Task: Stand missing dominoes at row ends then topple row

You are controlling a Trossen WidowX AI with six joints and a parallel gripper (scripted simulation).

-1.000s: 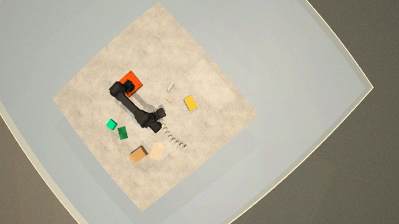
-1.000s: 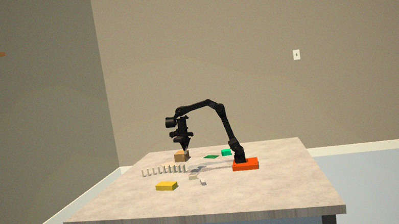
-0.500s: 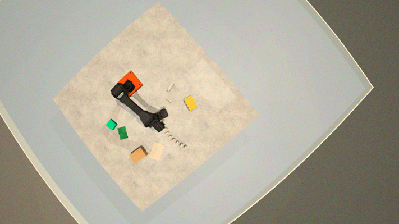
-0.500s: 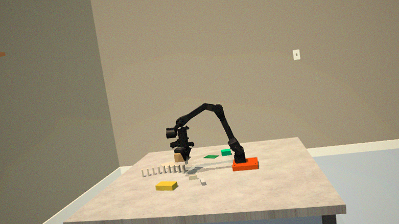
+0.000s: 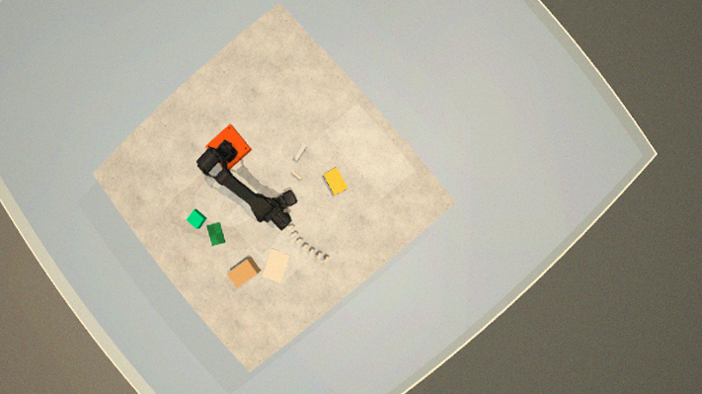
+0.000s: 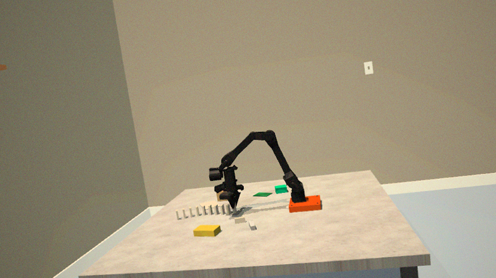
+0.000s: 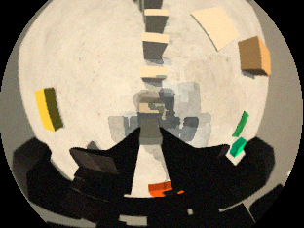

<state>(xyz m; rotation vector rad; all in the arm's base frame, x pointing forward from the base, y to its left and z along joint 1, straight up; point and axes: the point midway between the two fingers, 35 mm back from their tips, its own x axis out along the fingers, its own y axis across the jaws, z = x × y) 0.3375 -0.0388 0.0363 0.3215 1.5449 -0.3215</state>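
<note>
The yellow block lies 130 mm ahead of my gripper tip, 240 mm to the left of it and 20 mm below it. From my gripper tip the other things lie so: cream flat tile: 150 mm ahead, 240 mm to the right, 30 mm below; green flat tile: 170 mm behind, 310 mm to the right, 30 mm below; tan box: 60 mm ahead, 350 mm to the right.
</note>
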